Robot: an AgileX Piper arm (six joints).
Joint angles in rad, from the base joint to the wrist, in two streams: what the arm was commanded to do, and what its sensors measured. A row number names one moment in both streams.
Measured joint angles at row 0:
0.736 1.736 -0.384 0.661 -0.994 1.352
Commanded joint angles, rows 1 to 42:
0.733 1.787 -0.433 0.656 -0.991 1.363
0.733 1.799 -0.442 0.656 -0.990 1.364
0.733 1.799 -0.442 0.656 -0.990 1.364
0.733 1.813 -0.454 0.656 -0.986 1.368
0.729 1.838 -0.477 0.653 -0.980 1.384
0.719 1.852 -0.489 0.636 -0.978 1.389
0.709 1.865 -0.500 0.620 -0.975 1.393
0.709 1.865 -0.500 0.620 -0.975 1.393
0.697 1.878 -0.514 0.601 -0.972 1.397
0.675 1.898 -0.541 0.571 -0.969 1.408
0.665 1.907 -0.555 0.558 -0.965 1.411
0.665 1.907 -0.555 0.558 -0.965 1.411
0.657 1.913 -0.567 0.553 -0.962 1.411
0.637 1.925 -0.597 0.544 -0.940 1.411
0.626 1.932 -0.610 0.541 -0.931 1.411
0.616 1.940 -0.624 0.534 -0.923 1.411
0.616 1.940 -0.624 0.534 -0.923 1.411
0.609 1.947 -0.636 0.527 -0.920 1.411
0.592 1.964 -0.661 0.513 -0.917 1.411
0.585 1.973 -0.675 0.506 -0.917 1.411
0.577 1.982 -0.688 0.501 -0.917 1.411
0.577 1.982 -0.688 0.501 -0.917 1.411
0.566 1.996 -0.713 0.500 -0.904 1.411
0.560 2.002 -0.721 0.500 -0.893 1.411
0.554 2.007 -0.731 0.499 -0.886 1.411
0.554 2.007 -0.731 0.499 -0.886 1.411
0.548 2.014 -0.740 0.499 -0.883 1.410
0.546 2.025 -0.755 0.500 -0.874 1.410
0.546 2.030 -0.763 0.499 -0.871 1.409
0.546 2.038 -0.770 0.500 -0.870 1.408
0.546 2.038 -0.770 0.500 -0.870 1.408
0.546 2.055 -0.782 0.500 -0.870 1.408
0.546 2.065 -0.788 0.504 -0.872 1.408
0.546 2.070 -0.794 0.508 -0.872 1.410
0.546 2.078 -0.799 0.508 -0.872 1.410
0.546 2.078 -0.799 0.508 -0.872 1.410
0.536 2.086 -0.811 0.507 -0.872 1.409
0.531 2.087 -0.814 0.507 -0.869 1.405
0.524 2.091 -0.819 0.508 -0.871 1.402
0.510 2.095 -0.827 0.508 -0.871 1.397
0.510 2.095 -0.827 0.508 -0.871 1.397
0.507 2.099 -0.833 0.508 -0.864 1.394
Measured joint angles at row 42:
0.524 2.094 -0.814 0.517 -0.870 1.402
